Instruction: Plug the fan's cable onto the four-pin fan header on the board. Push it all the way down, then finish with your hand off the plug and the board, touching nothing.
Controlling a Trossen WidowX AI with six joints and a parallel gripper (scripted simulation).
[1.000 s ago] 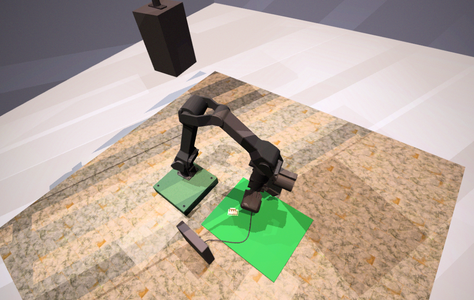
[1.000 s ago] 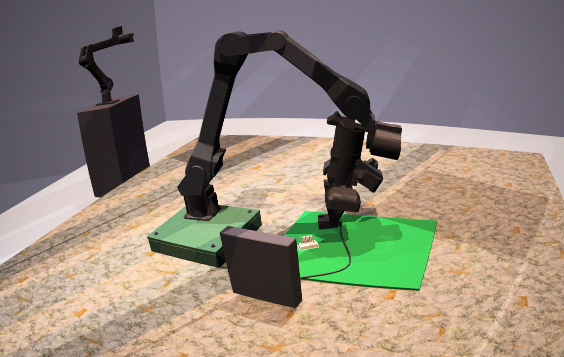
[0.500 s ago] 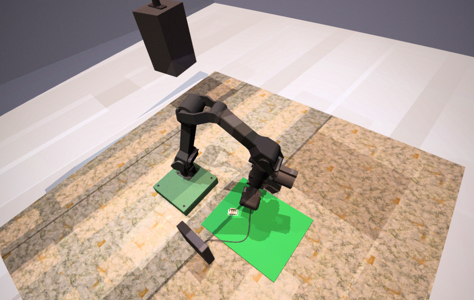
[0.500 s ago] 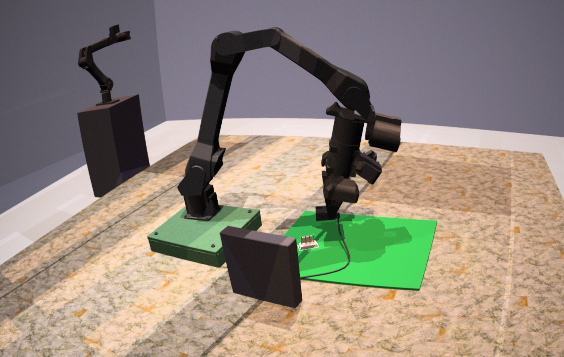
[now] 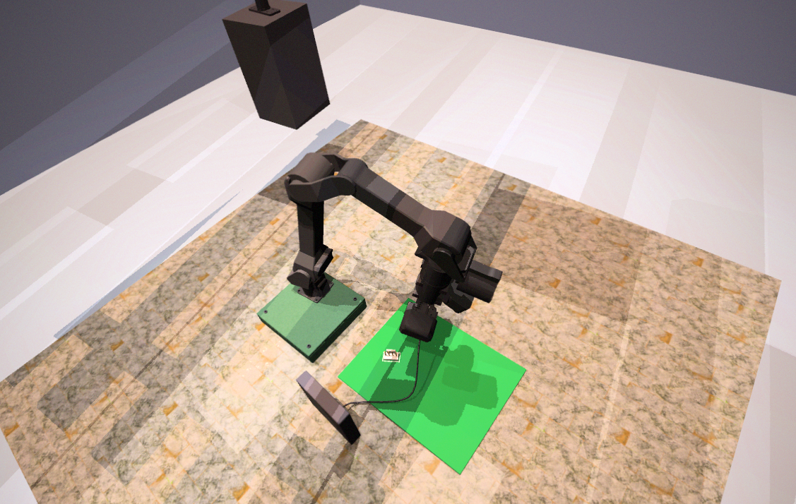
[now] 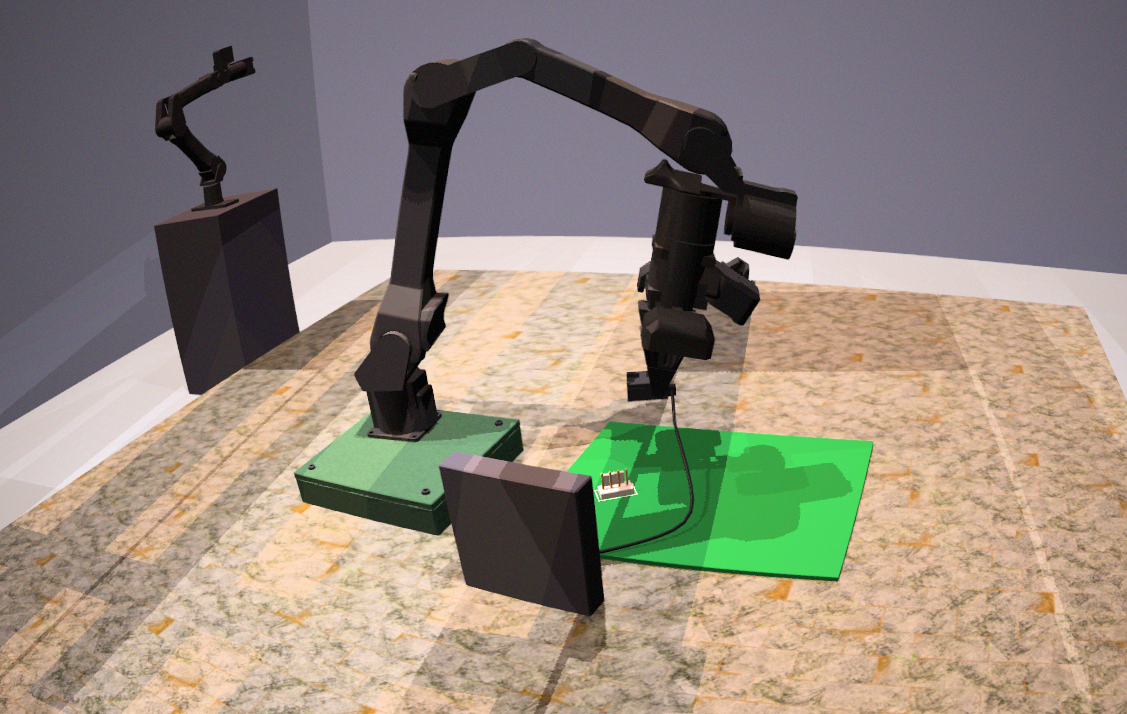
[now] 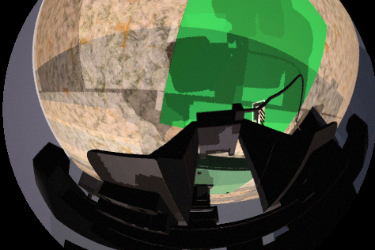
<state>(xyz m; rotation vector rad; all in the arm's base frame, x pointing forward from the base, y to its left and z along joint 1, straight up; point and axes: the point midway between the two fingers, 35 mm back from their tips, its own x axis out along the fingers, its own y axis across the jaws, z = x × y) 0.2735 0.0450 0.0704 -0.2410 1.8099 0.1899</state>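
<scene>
Now: gripper tip 1 cm past the dark fan plug. Round my gripper tip: green board 7 cm ahead, 8 cm to the right, 9 cm below; then dark fan 4 cm behind, 25 cm to the right, 1 cm below; then four-pin fan header 2 cm behind, 9 cm to the right, 7 cm below.
</scene>
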